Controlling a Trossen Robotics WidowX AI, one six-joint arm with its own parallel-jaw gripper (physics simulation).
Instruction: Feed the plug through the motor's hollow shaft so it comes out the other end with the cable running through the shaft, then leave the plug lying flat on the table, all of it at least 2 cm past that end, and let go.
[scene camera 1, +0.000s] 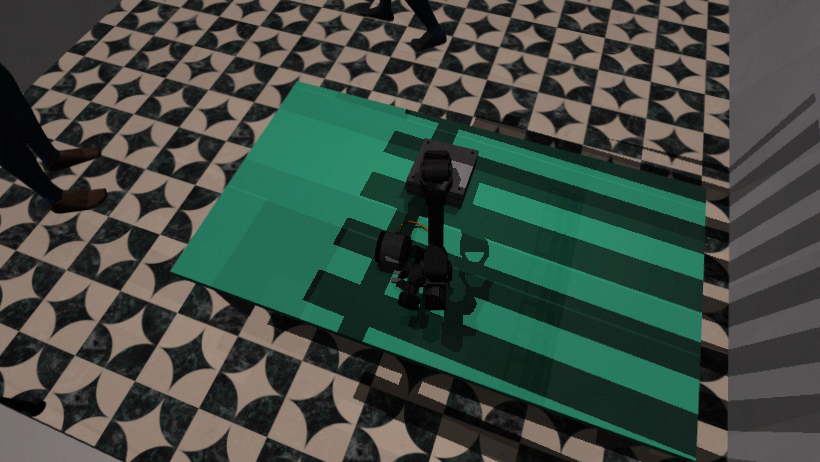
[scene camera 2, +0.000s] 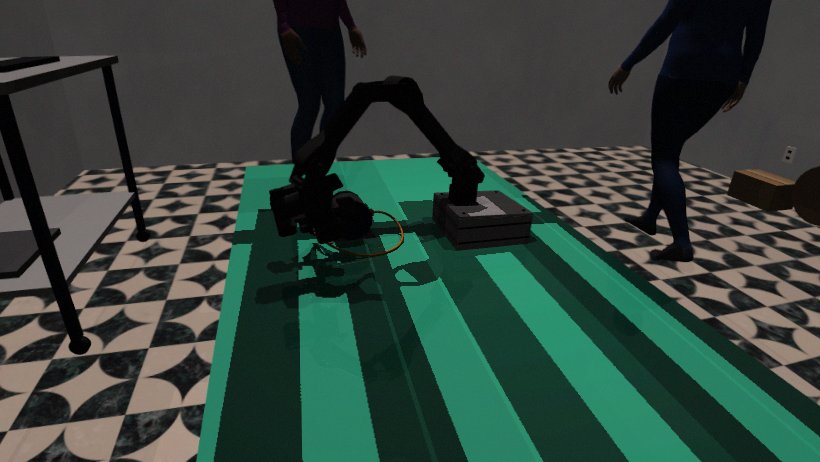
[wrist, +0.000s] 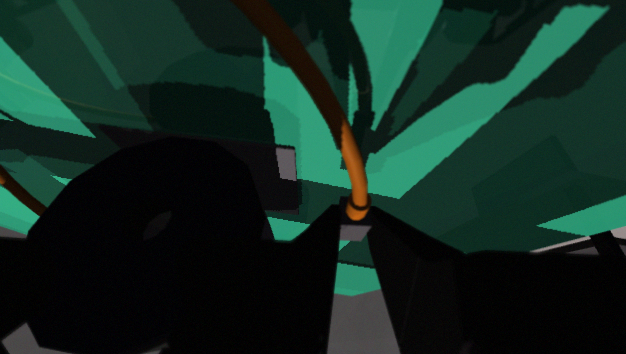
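Pixels of known places: gripper, fingertip midpoint: (scene camera 1: 397, 281) (scene camera 2: 315, 232) (wrist: 352, 213); arm's base at its link origin: (scene camera 2: 463, 201).
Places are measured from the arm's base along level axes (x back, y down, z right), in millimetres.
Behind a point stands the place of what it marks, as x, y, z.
The dark round motor (scene camera 1: 393, 250) @[-322, -11, 19] (scene camera 2: 354, 215) (wrist: 205, 180) @[-311, 56, -18] is on the green table (scene camera 1: 258, 154) @[-105, 85, 675] (scene camera 2: 338, 367) @[-367, 85, -482]. In the wrist view a grey oval, apparently its shaft opening, shows on its dark face. My gripper (wrist: 352, 213) @[-388, 52, -21] is shut on the plug (wrist: 355, 232) @[-390, 43, -21], which shows as a small grey block below an orange collar. The plug is to the right of the motor in the wrist view, apart from the grey oval. The orange cable (scene camera 1: 413, 222) @[-173, 56, 14] (scene camera 2: 401, 234) @[-169, 73, -23] (wrist: 356, 172) @[-375, 47, -64] rises from the plug and arcs away. Dark arm parts hide the fingertips and plug in both scene views.
The arm's grey box base (scene camera 1: 467, 172) @[46, -4, -95] (scene camera 2: 493, 226) @[46, 27, -107] stands behind the motor in scene camera 1. Another stretch of cable shows at the wrist view's left edge. A grey plate is partly visible behind the motor there. Broad shadows cross the table.
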